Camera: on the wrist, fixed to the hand. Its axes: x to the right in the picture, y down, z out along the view.
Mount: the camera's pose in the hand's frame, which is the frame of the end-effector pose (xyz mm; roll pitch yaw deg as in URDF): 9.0 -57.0 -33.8 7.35 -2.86 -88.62
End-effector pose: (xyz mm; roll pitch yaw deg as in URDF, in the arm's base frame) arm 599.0 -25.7 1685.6 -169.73 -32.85 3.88
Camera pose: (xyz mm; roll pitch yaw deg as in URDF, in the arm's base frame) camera 579.7 23.2 1727.0 154.48 -6.97 96.75
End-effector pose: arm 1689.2 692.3 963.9 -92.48 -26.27 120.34
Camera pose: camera 1725.2 692.8 1020.3 108.63 -64.58 -72.18
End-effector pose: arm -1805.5 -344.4 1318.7 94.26 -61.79 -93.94
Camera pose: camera -1771.2 -399.0 1300.9 98.16 26.82 -92.37
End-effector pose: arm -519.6 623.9 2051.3 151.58 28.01 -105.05
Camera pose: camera -458.0 597.9 2049.4 -141.30 28.01 -0.45
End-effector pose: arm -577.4 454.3 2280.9 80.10 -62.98 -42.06
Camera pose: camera -517.6 432.0 2260.8 91.07 24.93 -56.15
